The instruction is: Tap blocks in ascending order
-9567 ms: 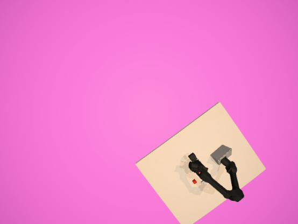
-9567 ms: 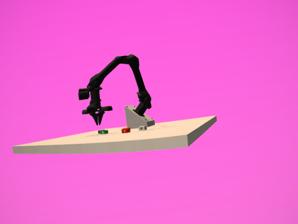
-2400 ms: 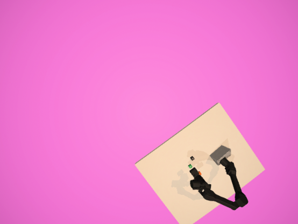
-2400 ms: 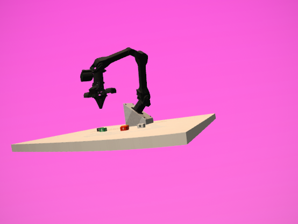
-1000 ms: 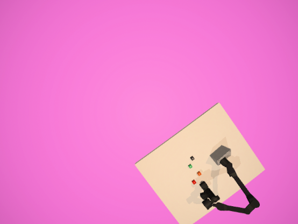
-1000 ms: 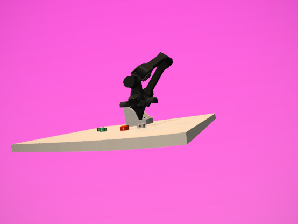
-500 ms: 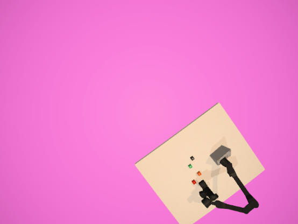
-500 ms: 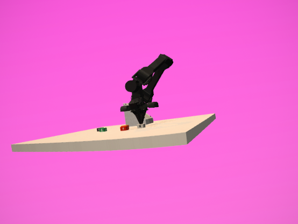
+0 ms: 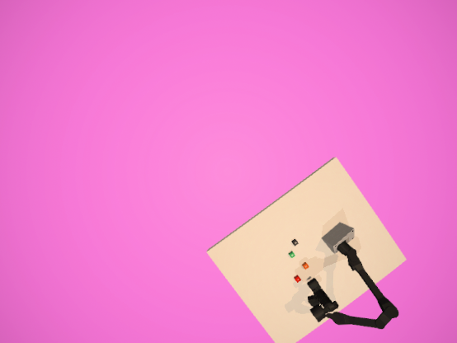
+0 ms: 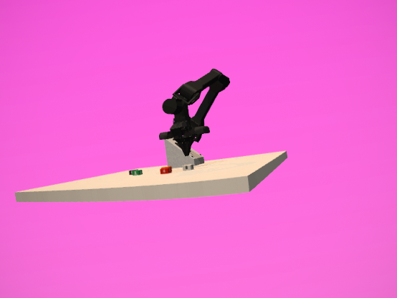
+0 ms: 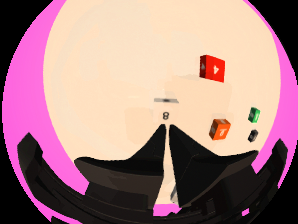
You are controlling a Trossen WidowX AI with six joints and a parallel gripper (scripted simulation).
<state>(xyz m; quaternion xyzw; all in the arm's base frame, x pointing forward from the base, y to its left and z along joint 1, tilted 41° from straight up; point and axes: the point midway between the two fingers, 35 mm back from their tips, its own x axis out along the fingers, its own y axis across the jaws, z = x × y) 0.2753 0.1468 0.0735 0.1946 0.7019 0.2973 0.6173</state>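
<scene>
The white block lies 4 cm below my gripper tip. From my gripper tip the other things lie so: red block 7 cm ahead, 6 cm to the right, 4 cm below; then orange block 11 cm to the right, 4 cm below, 2 cm behind; then green block 22 cm to the right, 4 cm below, 2 cm ahead.
</scene>
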